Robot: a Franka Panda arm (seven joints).
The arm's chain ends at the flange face. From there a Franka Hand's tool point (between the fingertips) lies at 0.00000 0.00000 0.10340 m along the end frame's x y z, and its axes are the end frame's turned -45 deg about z.
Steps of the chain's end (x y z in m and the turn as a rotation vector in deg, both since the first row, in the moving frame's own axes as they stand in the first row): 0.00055 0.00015 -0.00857 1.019 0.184 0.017; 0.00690 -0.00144 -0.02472 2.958 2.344 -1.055; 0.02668 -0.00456 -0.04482 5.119 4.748 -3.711; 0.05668 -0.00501 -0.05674 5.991 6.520 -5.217; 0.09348 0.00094 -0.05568 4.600 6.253 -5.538; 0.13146 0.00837 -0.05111 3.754 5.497 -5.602
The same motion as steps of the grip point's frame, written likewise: 0.00182 -0.00057 -0.00859 0.590 0.851 0.017; 0.01265 0.00302 -0.02494 0.434 3.749 -1.055; 0.03463 0.01476 -0.04559 0.262 6.977 -3.711; 0.05953 0.03648 -0.05797 -0.374 8.847 -5.217; 0.07932 0.06820 -0.05663 -1.169 7.674 -5.538; 0.09891 0.10051 -0.05181 -1.232 6.541 -5.602
